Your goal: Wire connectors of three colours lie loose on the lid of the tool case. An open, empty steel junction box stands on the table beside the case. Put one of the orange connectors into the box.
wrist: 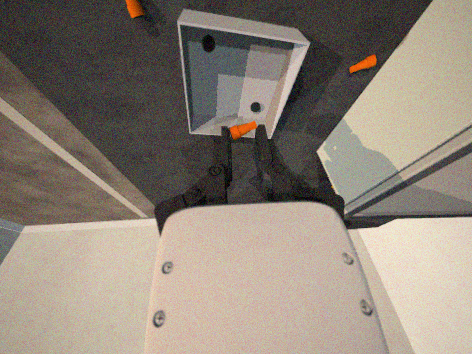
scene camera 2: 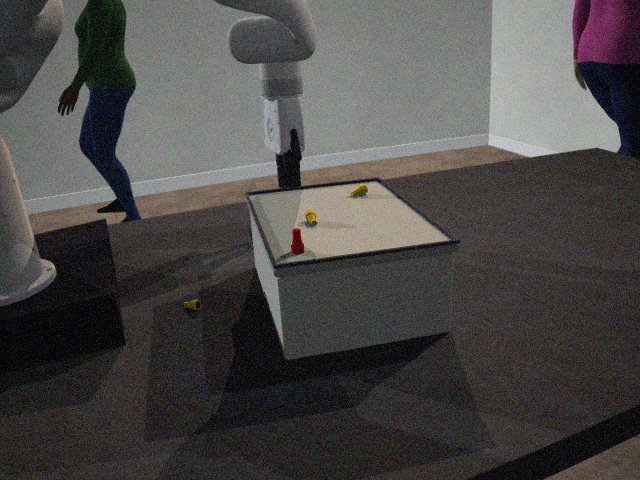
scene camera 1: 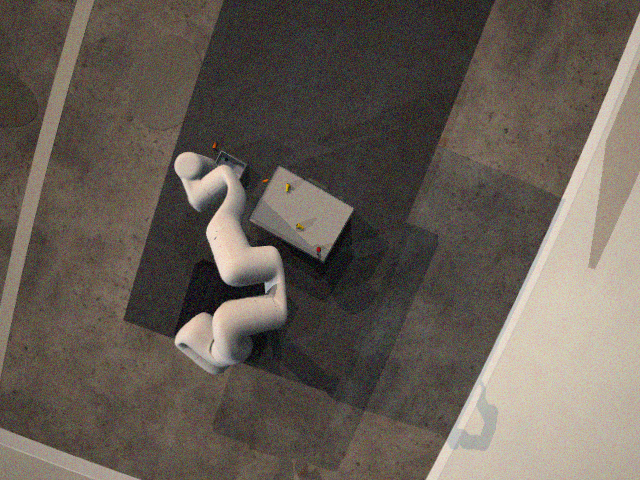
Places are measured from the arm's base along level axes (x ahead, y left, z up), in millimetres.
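Pixels of known places: gripper, between the fingertips: (wrist: 242, 137); arm's base, origin of its link: (scene camera 2: 11, 285).
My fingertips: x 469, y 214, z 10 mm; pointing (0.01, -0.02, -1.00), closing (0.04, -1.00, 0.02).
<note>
Ahead of a thing's pixels: the offset from my fingertips to its top centre.
My gripper (scene camera 2: 289, 178) (wrist: 242, 137) is shut on an orange connector @(13 mm ahead, 0 mm left, 11 mm up) (wrist: 242, 130), held slantwise between the fingertips. In the wrist view it overlaps the near end of the open steel junction box @(15 mm ahead, 2 mm left, 42 mm down) (scene camera 1: 235, 165) (wrist: 245, 26); its height against the rim is hard to tell. In scene camera 2 the case hides the box and the lowest part of the fingers; in scene camera 1 the arm hides the gripper. A second orange connector @(79 mm ahead, 85 mm left, 68 mm down) (scene camera 1: 214, 145) (wrist: 135, 8) lies beyond the box. A third orange connector @(31 mm ahead, 135 mm right, 68 mm down) (scene camera 1: 265, 180) (wrist: 363, 64) lies between box and tool case @(18 mm back, 303 mm right, 46 mm up) (scene camera 1: 320, 206) (scene camera 2: 392, 222) (wrist: 425, 80).
Two yellow connectors lie on the lid, one @(41 mm ahead, 229 mm right, 57 mm up) (scene camera 1: 287, 187) (scene camera 2: 359, 190) farther back, the other @(64 mm back, 315 mm right, 57 mm up) (scene camera 1: 299, 226) (scene camera 2: 310, 217) near the middle. A red connector @(112 mm back, 403 mm right, 69 mm up) (scene camera 1: 318, 250) (scene camera 2: 296, 241) stands near a lid corner. Another yellow connector @(229 mm back, 250 mm right, 65 mm down) (scene camera 2: 192, 304) lies on the table between case and arm base.
</note>
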